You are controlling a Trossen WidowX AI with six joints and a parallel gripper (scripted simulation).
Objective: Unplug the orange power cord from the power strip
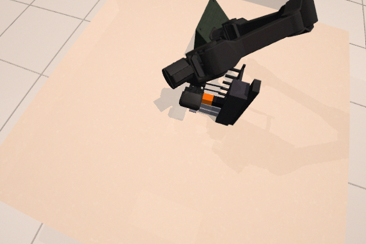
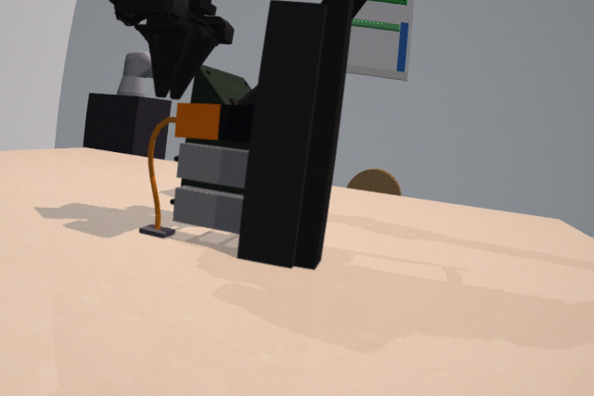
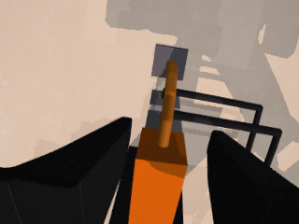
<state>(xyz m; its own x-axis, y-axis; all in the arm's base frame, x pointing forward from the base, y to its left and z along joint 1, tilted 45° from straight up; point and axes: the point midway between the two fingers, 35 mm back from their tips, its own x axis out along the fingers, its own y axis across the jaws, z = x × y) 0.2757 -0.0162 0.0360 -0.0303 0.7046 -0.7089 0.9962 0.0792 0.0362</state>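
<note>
Now: gripper tip 1 cm past the orange plug, 6 cm to the right of it and 1 cm above it. Also, from my gripper tip: grey foot (14 cm below).
</note>
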